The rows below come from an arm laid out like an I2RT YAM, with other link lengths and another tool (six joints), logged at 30 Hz.
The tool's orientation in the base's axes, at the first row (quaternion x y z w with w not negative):
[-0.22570 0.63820 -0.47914 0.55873]
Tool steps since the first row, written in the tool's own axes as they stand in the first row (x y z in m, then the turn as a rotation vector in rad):
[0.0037 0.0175 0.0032 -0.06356 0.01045 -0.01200]
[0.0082 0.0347 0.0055 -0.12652 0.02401 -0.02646]
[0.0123 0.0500 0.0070 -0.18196 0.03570 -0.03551]
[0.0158 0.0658 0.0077 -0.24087 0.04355 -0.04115]
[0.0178 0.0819 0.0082 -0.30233 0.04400 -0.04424]
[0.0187 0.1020 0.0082 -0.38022 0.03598 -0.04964]
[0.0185 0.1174 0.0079 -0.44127 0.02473 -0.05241]
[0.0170 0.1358 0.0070 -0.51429 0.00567 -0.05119]
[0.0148 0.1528 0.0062 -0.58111 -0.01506 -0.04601]
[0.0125 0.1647 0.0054 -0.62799 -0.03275 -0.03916]
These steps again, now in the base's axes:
[0.0063 0.0035 -0.0167 0.00883 0.06124 0.02155]
[0.0114 0.0065 -0.0336 0.01598 0.12424 0.03992]
[0.0155 0.0093 -0.0487 0.02564 0.17828 0.05661]
[0.0191 0.0131 -0.0640 0.03846 0.23226 0.07863]
[0.0230 0.0183 -0.0789 0.05253 0.28418 0.10852]
[0.0277 0.0264 -0.0967 0.06685 0.34675 0.15370]
[0.0313 0.0335 -0.1099 0.07820 0.39308 0.19352]
[0.0354 0.0431 -0.1252 0.09461 0.44441 0.24637]
[0.0395 0.0527 -0.1388 0.11259 0.48847 0.29791]
[0.0423 0.0601 -0.1480 0.12742 0.51685 0.33706]

